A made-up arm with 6 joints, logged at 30 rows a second.
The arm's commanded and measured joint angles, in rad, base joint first. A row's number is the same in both.
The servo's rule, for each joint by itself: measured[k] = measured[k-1] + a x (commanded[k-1-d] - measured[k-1]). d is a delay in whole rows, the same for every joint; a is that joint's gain. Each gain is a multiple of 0.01, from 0.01 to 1. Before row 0 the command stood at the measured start. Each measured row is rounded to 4 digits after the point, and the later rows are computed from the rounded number. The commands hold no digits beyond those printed.
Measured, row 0:
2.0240 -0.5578 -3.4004 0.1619 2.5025 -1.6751
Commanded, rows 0 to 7:
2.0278 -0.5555 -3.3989 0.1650 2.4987 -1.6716
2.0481 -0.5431 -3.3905 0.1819 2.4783 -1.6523
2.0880 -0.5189 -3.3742 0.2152 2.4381 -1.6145
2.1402 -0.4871 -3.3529 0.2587 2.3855 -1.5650
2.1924 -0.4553 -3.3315 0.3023 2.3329 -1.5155
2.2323 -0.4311 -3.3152 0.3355 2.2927 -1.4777
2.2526 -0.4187 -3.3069 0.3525 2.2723 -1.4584
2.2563 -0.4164 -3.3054 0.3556 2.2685 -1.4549
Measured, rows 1 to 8:
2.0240 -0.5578 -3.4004 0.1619 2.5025 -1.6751
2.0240 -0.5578 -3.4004 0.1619 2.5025 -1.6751
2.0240 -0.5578 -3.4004 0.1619 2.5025 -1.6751
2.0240 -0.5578 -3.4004 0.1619 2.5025 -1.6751
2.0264 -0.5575 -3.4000 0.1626 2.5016 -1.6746
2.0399 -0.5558 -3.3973 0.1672 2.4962 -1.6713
2.0697 -0.5514 -3.3908 0.1787 2.4828 -1.6628
2.1134 -0.5437 -3.3802 0.1979 2.4604 -1.6481
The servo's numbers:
d 4
a 0.62 0.12 0.28 0.24 0.23 0.15

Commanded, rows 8 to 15:
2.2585 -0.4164 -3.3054 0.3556 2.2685 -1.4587
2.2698 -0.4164 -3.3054 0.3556 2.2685 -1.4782
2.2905 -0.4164 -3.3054 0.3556 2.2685 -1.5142
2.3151 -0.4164 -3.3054 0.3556 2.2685 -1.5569
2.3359 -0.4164 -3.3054 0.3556 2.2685 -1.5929
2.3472 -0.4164 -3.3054 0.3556 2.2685 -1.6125
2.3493 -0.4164 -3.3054 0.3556 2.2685 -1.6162
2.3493 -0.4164 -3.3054 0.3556 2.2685 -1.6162
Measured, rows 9 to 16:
2.1624 -0.5331 -3.3666 0.2230 2.4311 -1.6282
2.2057 -0.5209 -3.3522 0.2500 2.3993 -1.6056
2.2348 -0.5086 -3.3395 0.2746 2.3701 -1.5835
2.2481 -0.4975 -3.3300 0.2940 2.3467 -1.5642
2.2545 -0.4878 -3.3231 0.3088 2.3287 -1.5484
2.2640 -0.4792 -3.3181 0.3200 2.3149 -1.5379
2.2804 -0.4717 -3.3145 0.3285 2.3042 -1.5343
2.3019 -0.4651 -3.3120 0.3350 2.2960 -1.5377

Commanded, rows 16 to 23:
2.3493 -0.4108 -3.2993 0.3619 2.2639 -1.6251
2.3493 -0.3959 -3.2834 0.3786 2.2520 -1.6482
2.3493 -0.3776 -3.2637 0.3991 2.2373 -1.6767
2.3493 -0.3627 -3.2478 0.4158 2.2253 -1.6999
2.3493 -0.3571 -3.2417 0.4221 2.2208 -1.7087
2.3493 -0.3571 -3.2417 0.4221 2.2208 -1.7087
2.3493 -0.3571 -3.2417 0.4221 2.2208 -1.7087
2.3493 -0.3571 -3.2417 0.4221 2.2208 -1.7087
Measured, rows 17 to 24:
2.3230 -0.4593 -3.3102 0.3399 2.2897 -1.5460
2.3380 -0.4542 -3.3089 0.3437 2.2848 -1.5560
2.3450 -0.4497 -3.3079 0.3466 2.2811 -1.5650
2.3477 -0.4457 -3.3072 0.3488 2.2782 -1.5727
2.3487 -0.4415 -3.3050 0.3519 2.2749 -1.5806
2.3491 -0.4360 -3.2990 0.3583 2.2696 -1.5907
2.3492 -0.4290 -3.2891 0.3681 2.2622 -1.6036
2.3493 -0.4210 -3.2775 0.3795 2.2537 -1.6180

